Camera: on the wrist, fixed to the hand. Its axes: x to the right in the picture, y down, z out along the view.
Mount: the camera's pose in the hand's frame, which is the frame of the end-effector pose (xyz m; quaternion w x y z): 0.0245 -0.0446 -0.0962 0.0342 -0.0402 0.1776 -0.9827
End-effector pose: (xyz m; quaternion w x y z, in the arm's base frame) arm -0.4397 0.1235 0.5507 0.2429 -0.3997 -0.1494 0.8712
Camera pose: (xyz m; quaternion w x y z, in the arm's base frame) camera -0.3660 0.1805 0.4945 0.8749 -0.0313 -0.3898 -0.2859
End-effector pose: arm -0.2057 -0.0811 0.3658 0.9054 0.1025 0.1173 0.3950
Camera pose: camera -0.1869 -0.0838 0.2586 0.4024 -0.2183 0.2497 -0.8533
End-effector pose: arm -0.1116 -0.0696 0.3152 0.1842 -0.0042 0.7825 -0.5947
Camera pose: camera -0.1721 0.0012 0.3715 0.7173 0.6709 -0.0793 0.1706
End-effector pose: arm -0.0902 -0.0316 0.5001 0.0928 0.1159 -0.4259 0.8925
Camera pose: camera -0.1141 0.0729 0.4813 0.9605 0.2603 0.0799 -0.0572
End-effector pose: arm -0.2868 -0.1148 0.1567 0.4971 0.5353 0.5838 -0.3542
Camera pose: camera -0.3481 -0.0250 0.1524 0.4132 0.5125 -0.6485 0.3821
